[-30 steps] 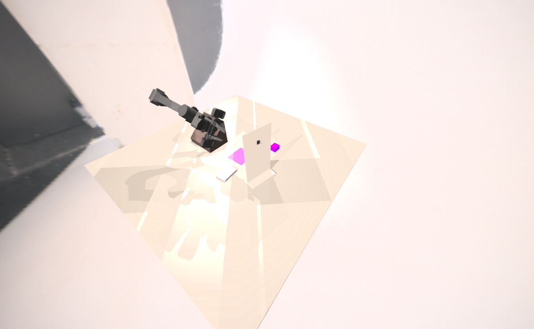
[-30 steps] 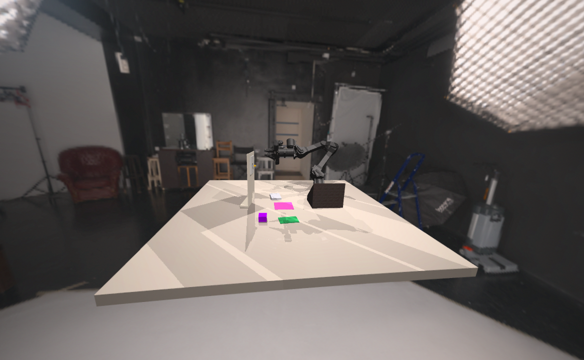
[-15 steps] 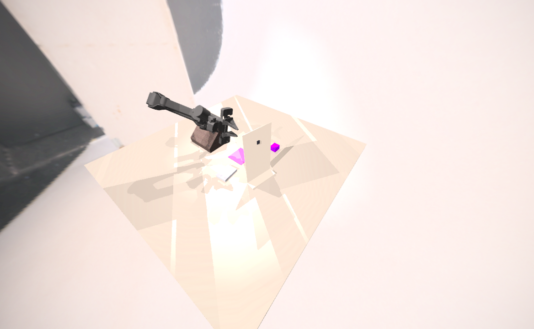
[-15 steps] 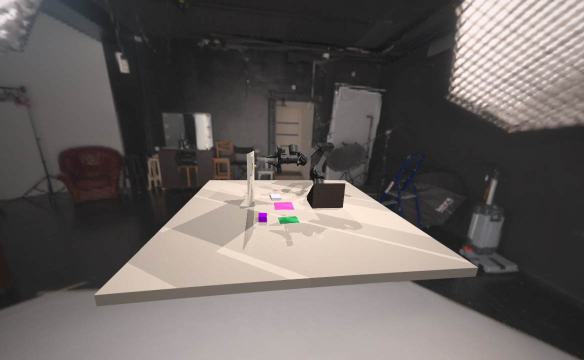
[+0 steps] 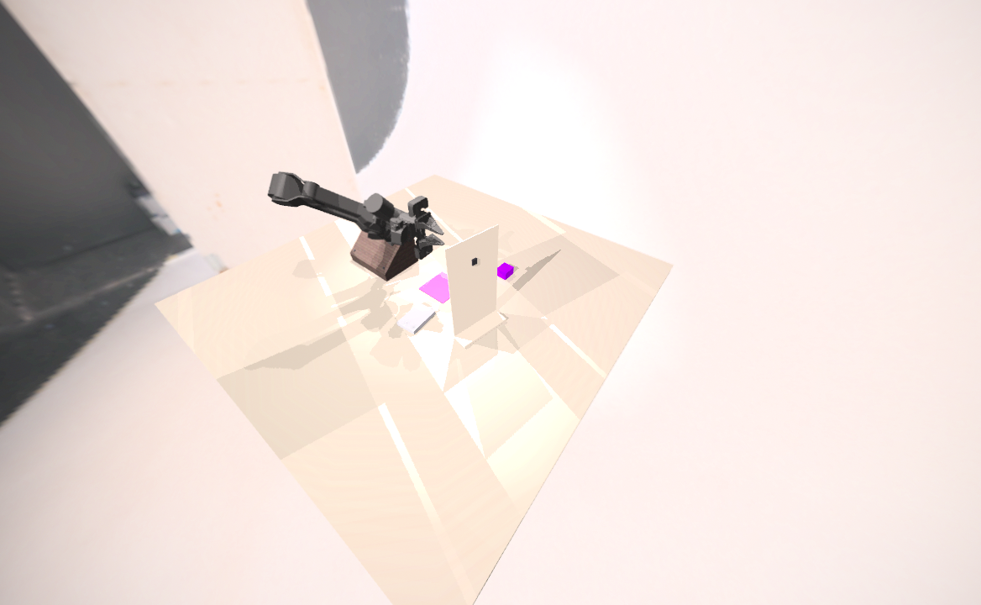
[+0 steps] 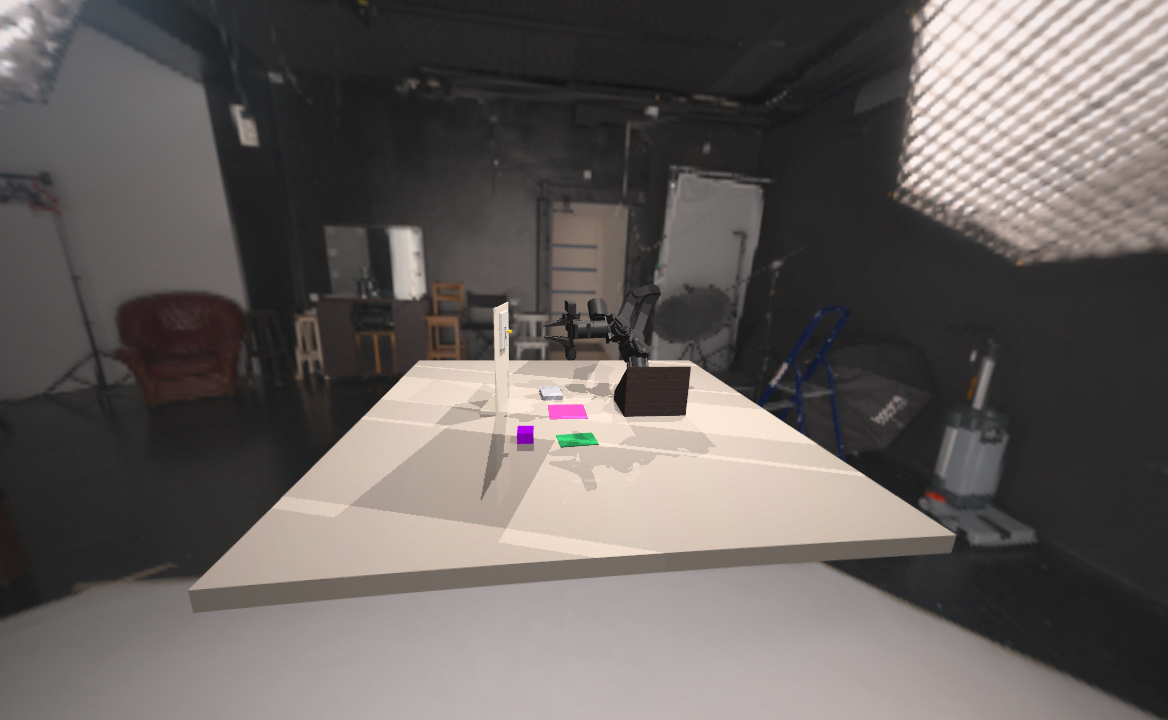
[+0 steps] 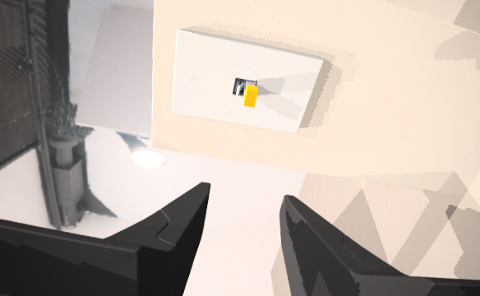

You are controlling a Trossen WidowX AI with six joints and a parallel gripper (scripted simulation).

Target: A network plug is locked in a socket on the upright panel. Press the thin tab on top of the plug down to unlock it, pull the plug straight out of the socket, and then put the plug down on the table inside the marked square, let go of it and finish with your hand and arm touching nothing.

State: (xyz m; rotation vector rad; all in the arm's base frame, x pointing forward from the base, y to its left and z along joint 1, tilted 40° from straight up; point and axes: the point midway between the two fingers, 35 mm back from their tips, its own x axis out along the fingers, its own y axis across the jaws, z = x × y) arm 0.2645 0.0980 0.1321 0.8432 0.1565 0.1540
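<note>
Now: the network plug 12 cm ahead of my gripper tip and 1 cm to the right of it. From my gripper tip the other things lie so: green patch (11 cm behind, 24 cm to the left, 26 cm below); magenta marked square (8 cm behind, 3 cm to the left, 26 cm below); upright panel (14 cm ahead, 1 cm to the right, 10 cm below).
</note>
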